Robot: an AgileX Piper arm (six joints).
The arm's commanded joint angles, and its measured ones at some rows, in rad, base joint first. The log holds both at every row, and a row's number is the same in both.
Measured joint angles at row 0:
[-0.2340, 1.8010, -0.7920, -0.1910, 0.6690, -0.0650]
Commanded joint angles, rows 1 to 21:
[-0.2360, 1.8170, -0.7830, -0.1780, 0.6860, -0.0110]
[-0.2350, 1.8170, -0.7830, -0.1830, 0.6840, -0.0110]
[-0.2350, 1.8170, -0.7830, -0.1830, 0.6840, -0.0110]
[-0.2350, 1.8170, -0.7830, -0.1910, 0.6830, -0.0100]
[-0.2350, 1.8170, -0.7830, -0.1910, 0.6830, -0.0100]
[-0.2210, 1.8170, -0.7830, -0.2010, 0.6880, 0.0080]
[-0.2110, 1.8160, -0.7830, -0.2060, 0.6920, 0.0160]
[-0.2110, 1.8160, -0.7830, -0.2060, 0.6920, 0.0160]
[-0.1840, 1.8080, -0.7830, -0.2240, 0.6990, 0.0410]
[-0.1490, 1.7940, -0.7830, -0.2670, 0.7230, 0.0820]
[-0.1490, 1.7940, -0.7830, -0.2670, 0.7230, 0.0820]
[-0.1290, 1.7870, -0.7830, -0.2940, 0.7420, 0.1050]
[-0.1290, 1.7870, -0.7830, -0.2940, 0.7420, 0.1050]
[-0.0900, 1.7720, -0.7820, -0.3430, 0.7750, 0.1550]
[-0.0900, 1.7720, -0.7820, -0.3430, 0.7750, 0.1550]
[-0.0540, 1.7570, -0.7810, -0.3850, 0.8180, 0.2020]
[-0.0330, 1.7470, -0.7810, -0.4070, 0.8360, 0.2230]
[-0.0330, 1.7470, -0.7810, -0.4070, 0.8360, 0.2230]
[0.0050, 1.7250, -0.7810, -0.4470, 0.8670, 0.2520]
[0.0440, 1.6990, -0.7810, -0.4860, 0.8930, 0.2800]
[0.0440, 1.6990, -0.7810, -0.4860, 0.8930, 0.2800]
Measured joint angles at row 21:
[-0.0020, 1.7410, -0.7820, -0.3900, 0.8310, 0.2240]
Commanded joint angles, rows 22 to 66:
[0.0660, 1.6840, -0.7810, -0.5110, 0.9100, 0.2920]
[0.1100, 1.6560, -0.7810, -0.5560, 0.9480, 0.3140]
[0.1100, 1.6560, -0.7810, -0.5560, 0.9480, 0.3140]
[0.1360, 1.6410, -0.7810, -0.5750, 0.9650, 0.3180]
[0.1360, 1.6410, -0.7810, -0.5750, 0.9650, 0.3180]
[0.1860, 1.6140, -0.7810, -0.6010, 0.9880, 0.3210]
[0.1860, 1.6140, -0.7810, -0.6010, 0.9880, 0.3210]
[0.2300, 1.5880, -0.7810, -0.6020, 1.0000, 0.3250]
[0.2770, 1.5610, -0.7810, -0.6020, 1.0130, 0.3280]
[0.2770, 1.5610, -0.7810, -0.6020, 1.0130, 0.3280]
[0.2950, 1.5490, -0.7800, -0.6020, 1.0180, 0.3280]
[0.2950, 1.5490, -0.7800, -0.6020, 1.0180, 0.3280]
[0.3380, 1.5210, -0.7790, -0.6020, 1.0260, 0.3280]
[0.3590, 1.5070, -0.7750, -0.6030, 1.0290, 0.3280]
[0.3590, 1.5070, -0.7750, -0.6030, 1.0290, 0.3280]
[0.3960, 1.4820, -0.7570, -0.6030, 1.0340, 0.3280]
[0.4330, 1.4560, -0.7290, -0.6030, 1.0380, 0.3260]
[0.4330, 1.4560, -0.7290, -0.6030, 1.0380, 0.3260]
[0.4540, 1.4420, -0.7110, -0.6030, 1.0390, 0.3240]
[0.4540, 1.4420, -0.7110, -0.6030, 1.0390, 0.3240]
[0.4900, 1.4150, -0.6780, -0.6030, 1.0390, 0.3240]
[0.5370, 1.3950, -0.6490, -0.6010, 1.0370, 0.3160]
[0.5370, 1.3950, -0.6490, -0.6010, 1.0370, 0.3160]
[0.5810, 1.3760, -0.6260, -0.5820, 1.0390, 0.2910]
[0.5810, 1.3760, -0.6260, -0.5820, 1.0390, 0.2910]
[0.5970, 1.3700, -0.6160, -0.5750, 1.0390, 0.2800]
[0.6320, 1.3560, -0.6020, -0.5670, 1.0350, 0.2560]
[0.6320, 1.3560, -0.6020, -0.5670, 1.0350, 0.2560]
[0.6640, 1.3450, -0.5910, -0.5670, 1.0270, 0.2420]
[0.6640, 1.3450, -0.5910, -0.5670, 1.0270, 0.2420]
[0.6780, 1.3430, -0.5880, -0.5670, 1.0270, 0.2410]
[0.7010, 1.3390, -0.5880, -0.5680, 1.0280, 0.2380]
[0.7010, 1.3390, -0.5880, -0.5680, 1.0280, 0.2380]
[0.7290, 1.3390, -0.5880, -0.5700, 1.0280, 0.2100]
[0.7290, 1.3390, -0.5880, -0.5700, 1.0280, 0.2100]
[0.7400, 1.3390, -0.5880, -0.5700, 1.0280, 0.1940]
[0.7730, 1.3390, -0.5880, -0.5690, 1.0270, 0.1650]
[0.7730, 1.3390, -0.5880, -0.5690, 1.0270, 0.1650]
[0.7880, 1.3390, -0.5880, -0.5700, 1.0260, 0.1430]
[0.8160, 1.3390, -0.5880, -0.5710, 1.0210, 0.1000]
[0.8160, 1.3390, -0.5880, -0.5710, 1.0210, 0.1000]
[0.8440, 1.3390, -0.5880, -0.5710, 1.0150, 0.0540]
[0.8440, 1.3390, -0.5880, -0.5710, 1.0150, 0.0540]
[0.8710, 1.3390, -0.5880, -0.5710, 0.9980, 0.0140]
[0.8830, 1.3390, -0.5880, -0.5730, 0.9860, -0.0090]
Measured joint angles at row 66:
[0.8520, 1.3490, -0.5900, -0.5180, 1.0020, 0.0550]
